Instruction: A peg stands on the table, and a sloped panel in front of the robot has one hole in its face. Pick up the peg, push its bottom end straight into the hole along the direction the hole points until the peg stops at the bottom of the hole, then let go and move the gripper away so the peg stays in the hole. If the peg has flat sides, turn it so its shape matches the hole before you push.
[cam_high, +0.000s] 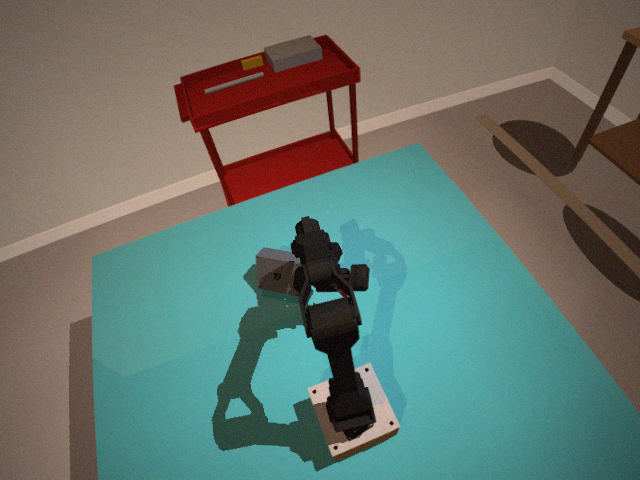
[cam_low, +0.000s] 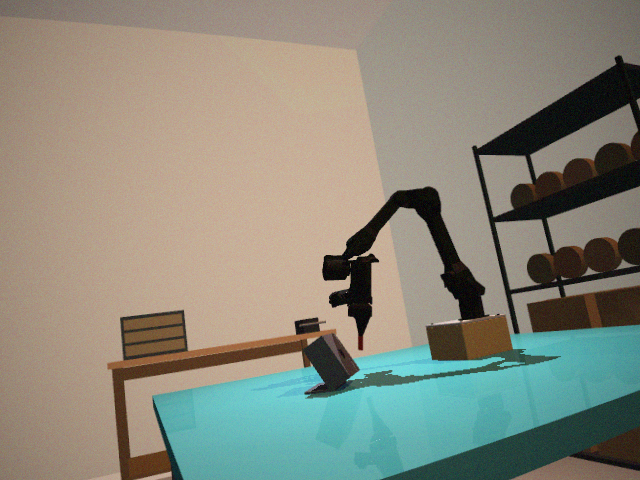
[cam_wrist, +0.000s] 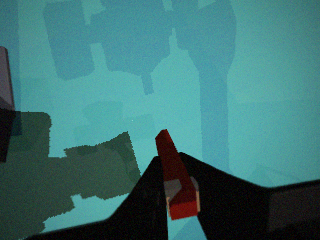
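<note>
The grey sloped panel lies 17 cm ahead of my gripper tip, 10 cm to the left of it and 4 cm below it. The rest, counted from my gripper tip: red peg 2 cm above.
</note>
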